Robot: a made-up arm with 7 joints. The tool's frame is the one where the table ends. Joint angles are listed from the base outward.
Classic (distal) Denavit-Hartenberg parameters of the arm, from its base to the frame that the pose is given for. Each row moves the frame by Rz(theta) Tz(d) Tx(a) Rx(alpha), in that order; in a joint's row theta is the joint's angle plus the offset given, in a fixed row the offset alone. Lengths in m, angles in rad.
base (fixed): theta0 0, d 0.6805, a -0.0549, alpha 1.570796
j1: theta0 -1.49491, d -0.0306, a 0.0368, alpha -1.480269
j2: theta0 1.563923, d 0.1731, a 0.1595, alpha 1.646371
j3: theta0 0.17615, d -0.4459, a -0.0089, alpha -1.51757
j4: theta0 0, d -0.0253, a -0.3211, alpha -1.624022
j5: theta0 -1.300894, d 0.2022, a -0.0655, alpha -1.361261
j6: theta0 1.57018, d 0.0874, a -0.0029, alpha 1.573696
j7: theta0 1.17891, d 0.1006, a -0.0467, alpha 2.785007
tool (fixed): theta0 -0.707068, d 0.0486, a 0, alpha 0
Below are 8 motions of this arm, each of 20 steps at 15 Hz.
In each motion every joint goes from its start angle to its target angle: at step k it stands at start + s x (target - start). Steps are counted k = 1, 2, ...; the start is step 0. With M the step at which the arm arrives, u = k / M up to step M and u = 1 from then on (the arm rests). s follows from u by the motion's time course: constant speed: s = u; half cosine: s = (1 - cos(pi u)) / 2; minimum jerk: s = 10 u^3 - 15 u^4 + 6 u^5.
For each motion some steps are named. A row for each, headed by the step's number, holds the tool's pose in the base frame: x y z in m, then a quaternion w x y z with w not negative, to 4 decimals.
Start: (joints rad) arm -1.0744 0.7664 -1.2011 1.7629 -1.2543 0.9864 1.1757
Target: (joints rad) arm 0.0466 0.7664 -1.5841 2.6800 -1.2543 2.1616 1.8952
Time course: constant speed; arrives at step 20
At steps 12, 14, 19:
12: 0.1902 -0.0401 0.8030 0.1666 0.4433 0.8521 0.2228
14: 0.1639 -0.0368 0.8333 0.1400 0.3743 0.8615 0.3132
19: 0.0799 -0.0283 0.8868 0.0753 0.1573 0.8518 0.4940

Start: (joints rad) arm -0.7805 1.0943 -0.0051 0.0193 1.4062 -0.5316 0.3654
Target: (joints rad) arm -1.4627 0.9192 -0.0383 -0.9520 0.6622 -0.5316 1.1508
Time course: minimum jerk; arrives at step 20
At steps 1, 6, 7, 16, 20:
1: 0.0577 -0.6550 0.7456 0.3336 0.2611 -0.8361 -0.3486
6: 0.1284 -0.6683 0.7805 0.4584 0.2847 -0.7759 -0.3270
7: 0.1636 -0.6696 0.7914 0.5109 0.2911 -0.7438 -0.3179
16: 0.5184 -0.5352 0.6963 0.8818 0.2393 -0.3445 -0.2155
20: 0.5394 -0.5139 0.6727 0.8995 0.2289 -0.3111 -0.2043

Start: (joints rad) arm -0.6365 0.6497 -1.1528 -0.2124 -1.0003 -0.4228 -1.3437
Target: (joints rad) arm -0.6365 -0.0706 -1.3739 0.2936 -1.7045 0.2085 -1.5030
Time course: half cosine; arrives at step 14
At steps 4, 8, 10, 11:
4: 0.6196 -0.3292 1.0038 0.3470 -0.5312 -0.4261 0.6448
8: 0.7118 -0.1030 0.9386 0.3450 -0.3612 -0.2875 0.8172
10: 0.7310 -0.0021 0.8811 0.3418 -0.2743 -0.2010 0.8761
11: 0.7339 0.0350 0.8544 0.3407 -0.2398 -0.1636 0.8942

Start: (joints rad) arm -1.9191 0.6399 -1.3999 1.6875 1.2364 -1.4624 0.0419
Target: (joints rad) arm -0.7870 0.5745 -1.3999 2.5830 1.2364 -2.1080 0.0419
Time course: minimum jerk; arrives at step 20
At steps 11, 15, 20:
11: -0.0188 0.0980 0.5662 0.2651 -0.3362 0.3289 -0.8417
15: -0.0275 0.1302 0.7123 0.3037 -0.3118 0.4421 -0.7842
20: -0.0451 0.1362 0.7609 0.3234 -0.3065 0.4751 -0.7588

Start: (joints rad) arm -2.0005 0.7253 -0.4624 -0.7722 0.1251 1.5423 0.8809
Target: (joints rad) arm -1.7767 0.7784 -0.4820 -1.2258 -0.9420 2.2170 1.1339
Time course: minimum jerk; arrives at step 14
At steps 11, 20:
11: 0.5542 -0.3078 0.5111 0.6342 -0.1744 0.7515 0.0519
20: 0.5595 -0.2941 0.5159 0.6292 -0.2047 0.7495 0.0198

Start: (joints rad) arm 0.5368 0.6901 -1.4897 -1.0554 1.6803 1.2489 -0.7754
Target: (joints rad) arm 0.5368 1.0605 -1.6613 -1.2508 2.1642 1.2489 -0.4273
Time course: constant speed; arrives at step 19
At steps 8, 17, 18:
8: -0.2553 -0.5484 1.2867 0.5850 0.2985 -0.4456 -0.6083
17: -0.2344 -0.6443 1.1973 0.5300 0.3760 -0.4687 -0.5983
18: -0.2316 -0.6540 1.1861 0.5228 0.3847 -0.4707 -0.5976

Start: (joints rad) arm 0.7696 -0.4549 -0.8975 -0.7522 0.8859 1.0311 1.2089
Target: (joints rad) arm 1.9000 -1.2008 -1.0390 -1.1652 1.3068 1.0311 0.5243
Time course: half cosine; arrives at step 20
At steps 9, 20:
9: -0.5124 0.5962 1.1089 0.4544 -0.6657 0.0417 0.5905
20: -0.3274 0.8425 0.8716 0.5822 -0.6313 0.3313 0.3909

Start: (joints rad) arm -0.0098 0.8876 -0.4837 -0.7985 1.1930 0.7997 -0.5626
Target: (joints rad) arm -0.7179 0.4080 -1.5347 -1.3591 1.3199 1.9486 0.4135
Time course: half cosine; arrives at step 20
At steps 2, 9, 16, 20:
2: 0.0686 -0.5745 1.2141 0.2194 -0.0819 0.4807 -0.8450
9: 0.2770 -0.4526 1.2826 0.1478 -0.1145 0.1022 -0.9770
16: 0.5238 -0.2664 1.2772 0.1588 0.1455 -0.1940 -0.9571
20: 0.5622 -0.2278 1.2634 0.1699 0.2208 -0.2067 -0.9379

